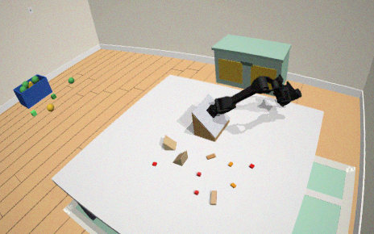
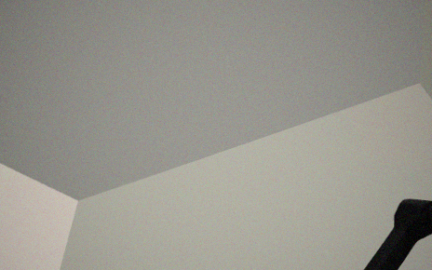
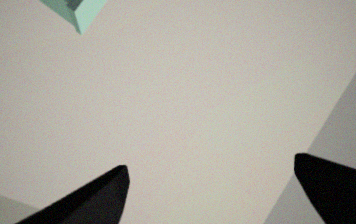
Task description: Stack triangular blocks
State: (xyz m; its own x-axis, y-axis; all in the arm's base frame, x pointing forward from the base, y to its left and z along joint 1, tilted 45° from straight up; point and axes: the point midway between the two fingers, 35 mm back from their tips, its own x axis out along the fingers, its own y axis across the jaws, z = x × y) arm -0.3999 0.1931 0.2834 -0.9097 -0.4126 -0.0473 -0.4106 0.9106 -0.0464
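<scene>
The wooden triangular block lies 760 mm ahead of my gripper tip, 340 mm to the right of it and 180 mm below it.
</scene>
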